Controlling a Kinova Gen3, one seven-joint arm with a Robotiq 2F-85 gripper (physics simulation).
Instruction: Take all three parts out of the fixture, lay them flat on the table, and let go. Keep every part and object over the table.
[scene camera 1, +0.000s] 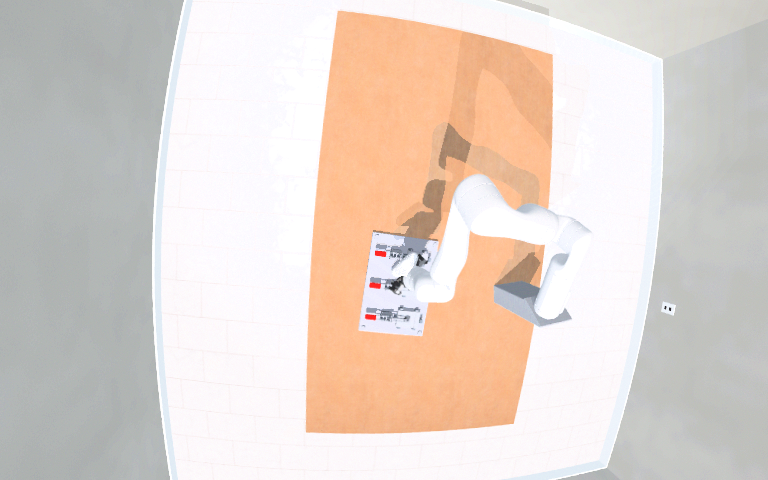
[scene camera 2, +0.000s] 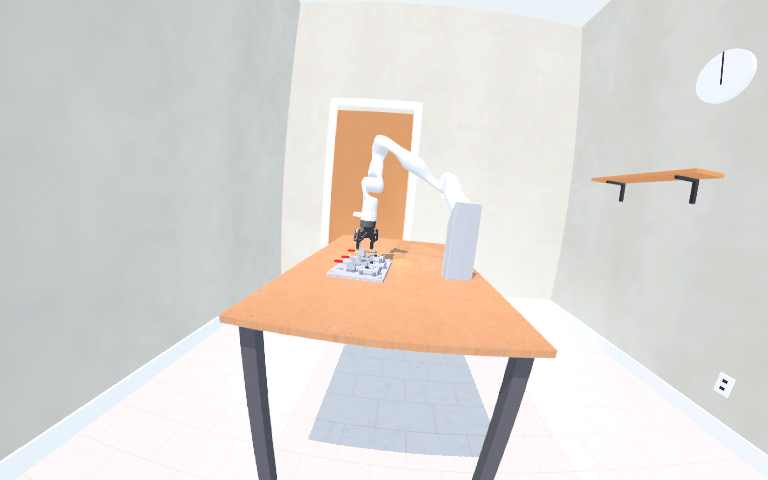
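The fixture is a pale plate on the orange-brown table. It carries three rows of small grey clamp pieces with red handles: one handle, a middle handle and a third handle. The three parts are too small to tell from the grey clamp pieces. My black gripper is open, points down and is empty. It is above the fixture, around its middle and far rows. The wrist hides some of the fixture in scene camera 1.
A grey block stands at the table's right side and bears the arm. The white arm arches from it to the fixture. The table's left edge is near the red-handle side of the fixture.
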